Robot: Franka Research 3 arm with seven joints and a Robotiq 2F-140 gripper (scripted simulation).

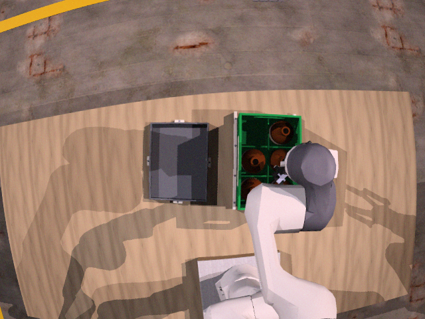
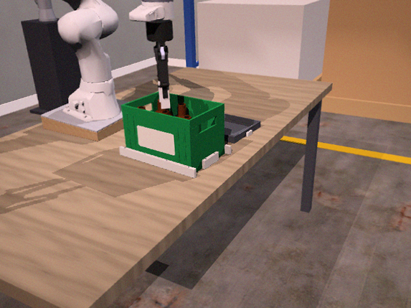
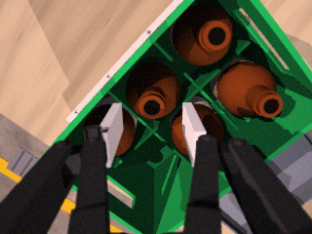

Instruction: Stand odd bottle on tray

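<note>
Now: the green crate 13 cm below my hand and 4 cm to the left of it. Round my hand: dark grey tray 32 cm to the left, 20 cm below, 3 cm ahead; then brown bottle 13 cm below, 9 cm ahead, 1 cm to the right.
</note>
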